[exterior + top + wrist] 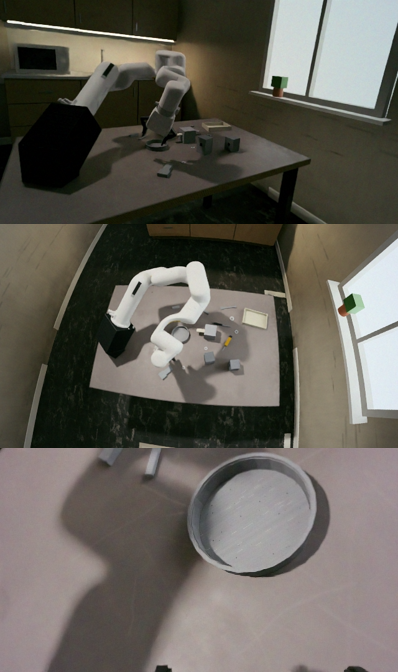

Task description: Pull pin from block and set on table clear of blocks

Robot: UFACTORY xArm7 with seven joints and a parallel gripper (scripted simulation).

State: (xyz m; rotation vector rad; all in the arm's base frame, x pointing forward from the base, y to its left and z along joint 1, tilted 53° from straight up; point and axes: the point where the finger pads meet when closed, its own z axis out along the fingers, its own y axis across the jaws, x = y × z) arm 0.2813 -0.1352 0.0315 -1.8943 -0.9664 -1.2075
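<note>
The round grey dish lies 130 mm to the left of my hand, 90 mm below it and 60 mm ahead of it. Round my hand: cream tray: 530 mm ahead, 330 mm to the left, 90 mm below.
</note>
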